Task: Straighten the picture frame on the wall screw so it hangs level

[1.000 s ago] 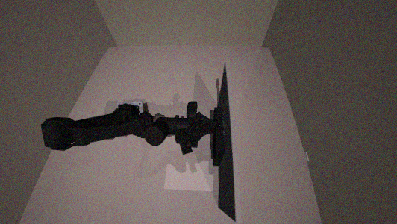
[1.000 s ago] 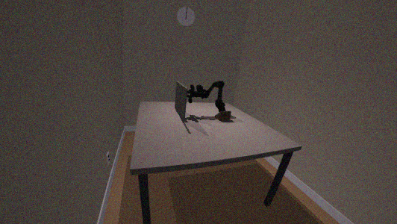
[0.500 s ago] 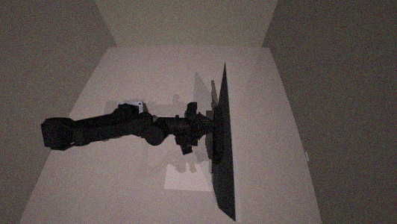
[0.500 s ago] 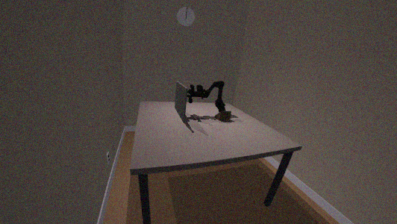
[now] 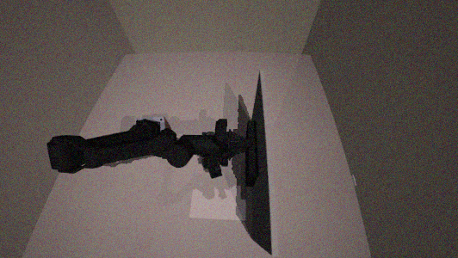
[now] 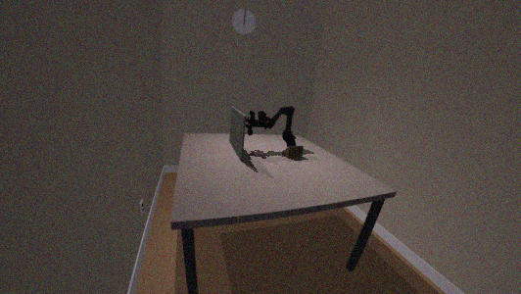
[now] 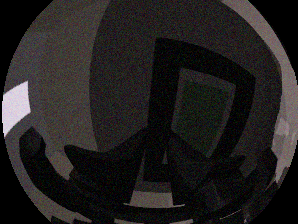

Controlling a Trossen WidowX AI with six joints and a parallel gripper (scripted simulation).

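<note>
Right now the picture frame is 10 mm ahead of my gripper tip and 50 mm below it. From my gripper tip the other things lie so: wall panel 20 mm ahead, 20 mm to the right, 70 mm below.
</note>
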